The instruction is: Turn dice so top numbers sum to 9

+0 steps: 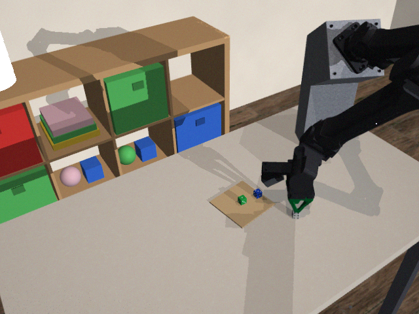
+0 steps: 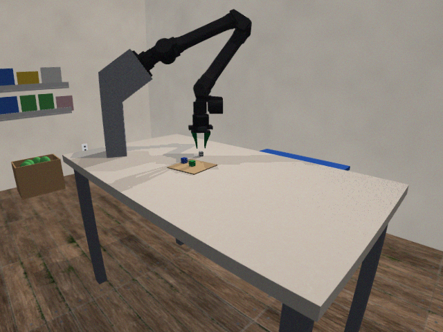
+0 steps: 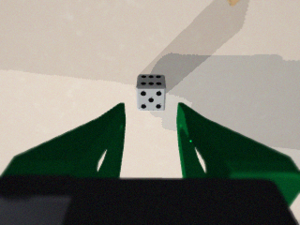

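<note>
Now: hand 3 cm above the white die. Also, from my hand: tan mat (12 cm to the right, 11 cm ahead, 4 cm below); then green die (12 cm to the right, 11 cm ahead, 3 cm below); then blue die (12 cm to the right, 5 cm ahead, 3 cm below).
</note>
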